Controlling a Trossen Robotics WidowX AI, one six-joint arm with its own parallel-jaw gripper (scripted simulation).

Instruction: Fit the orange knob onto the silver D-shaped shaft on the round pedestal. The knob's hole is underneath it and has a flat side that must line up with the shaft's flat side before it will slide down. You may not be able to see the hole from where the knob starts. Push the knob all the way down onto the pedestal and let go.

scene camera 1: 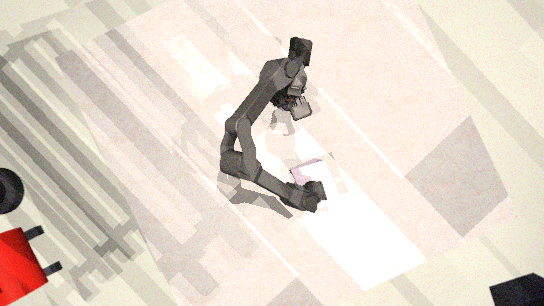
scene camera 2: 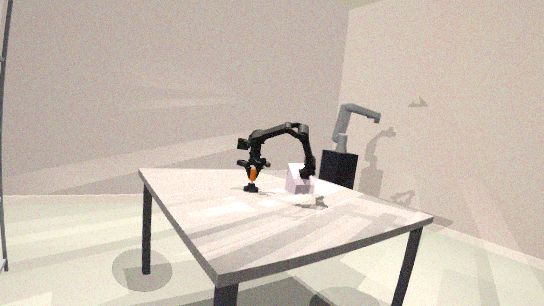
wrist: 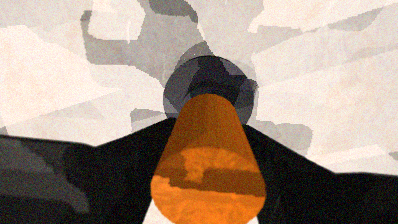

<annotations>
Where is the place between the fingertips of the gripper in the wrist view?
At 208, 127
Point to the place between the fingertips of the gripper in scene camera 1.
290, 95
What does the gripper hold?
An orange knob.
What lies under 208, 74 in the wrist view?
A dark round pedestal.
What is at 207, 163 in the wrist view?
An orange knob.
</annotations>
